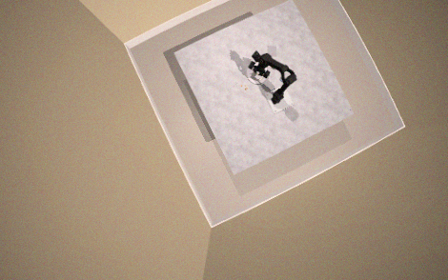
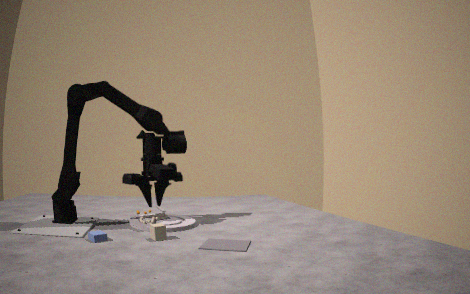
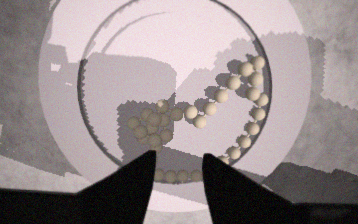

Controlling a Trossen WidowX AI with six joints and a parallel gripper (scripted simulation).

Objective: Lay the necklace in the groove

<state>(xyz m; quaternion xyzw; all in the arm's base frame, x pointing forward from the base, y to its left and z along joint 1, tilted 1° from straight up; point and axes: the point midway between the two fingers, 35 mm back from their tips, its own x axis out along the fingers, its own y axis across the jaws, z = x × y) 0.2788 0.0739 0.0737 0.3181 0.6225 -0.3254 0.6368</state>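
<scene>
The round bead board lies 20 mm ahead of my gripper tip, 20 mm to the right of it and 40 mm below it. Round my gripper tip: flat grey plate (170 mm ahead, 250 mm to the right, 50 mm below); then cream cube (20 mm ahead, 190 mm to the right, 30 mm below); then blue block (130 mm behind, 220 mm to the right, 40 mm below).
</scene>
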